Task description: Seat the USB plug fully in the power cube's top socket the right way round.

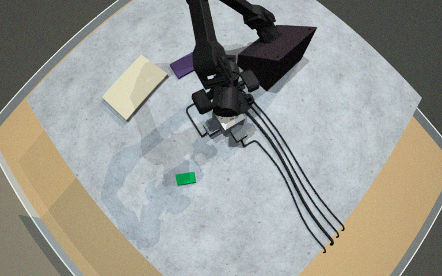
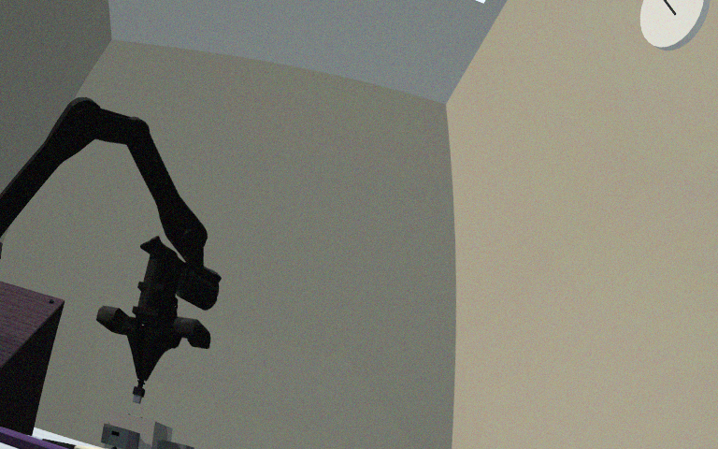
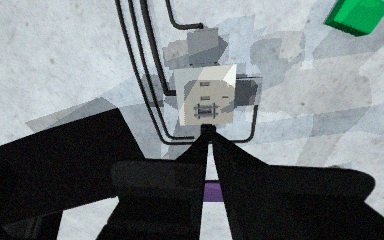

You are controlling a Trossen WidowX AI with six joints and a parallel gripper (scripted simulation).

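Now: gripper tip 20 mm above the USB plug. The rest, counted from my gripper tip: cream slab (310 mm to the right, 170 mm ahead, 120 mm below); then small green block (240 mm ahead, 130 mm below, 80 mm to the left); then purple flat piece (240 mm to the right, 130 mm below, 40 mm behind).
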